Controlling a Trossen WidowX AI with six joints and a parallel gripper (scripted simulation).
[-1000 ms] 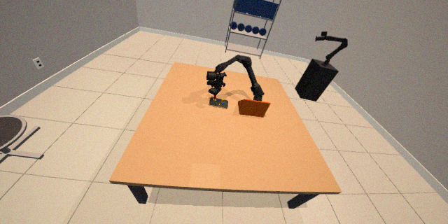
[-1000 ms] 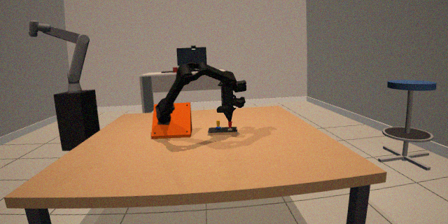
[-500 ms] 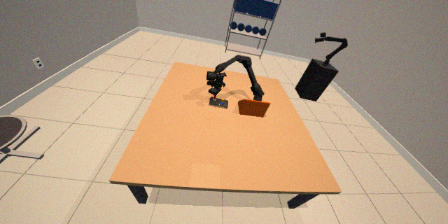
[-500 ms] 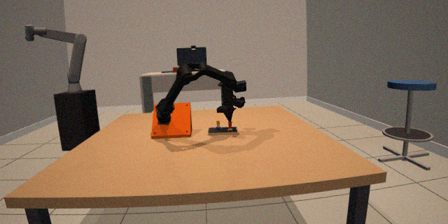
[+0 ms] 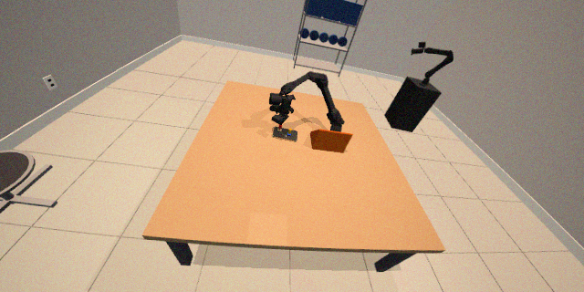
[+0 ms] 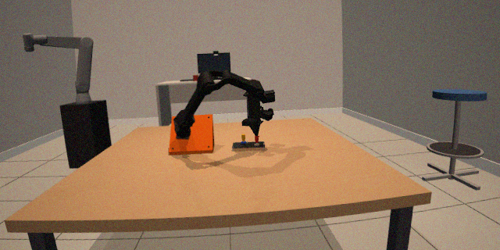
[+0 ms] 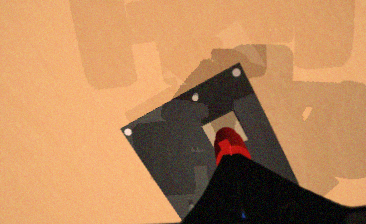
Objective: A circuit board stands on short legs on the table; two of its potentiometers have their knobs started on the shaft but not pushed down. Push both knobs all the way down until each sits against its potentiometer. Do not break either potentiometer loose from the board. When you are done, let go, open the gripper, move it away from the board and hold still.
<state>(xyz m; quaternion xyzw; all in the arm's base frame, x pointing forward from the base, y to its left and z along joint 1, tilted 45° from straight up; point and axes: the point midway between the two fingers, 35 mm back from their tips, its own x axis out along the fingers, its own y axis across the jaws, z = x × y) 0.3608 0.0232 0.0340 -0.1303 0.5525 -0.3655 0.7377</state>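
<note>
The red knob lies 1 cm below my gripper tip. Also, from my gripper tip: yellow knob: 7 cm behind, 3 cm to the left, 2 cm below.
</note>
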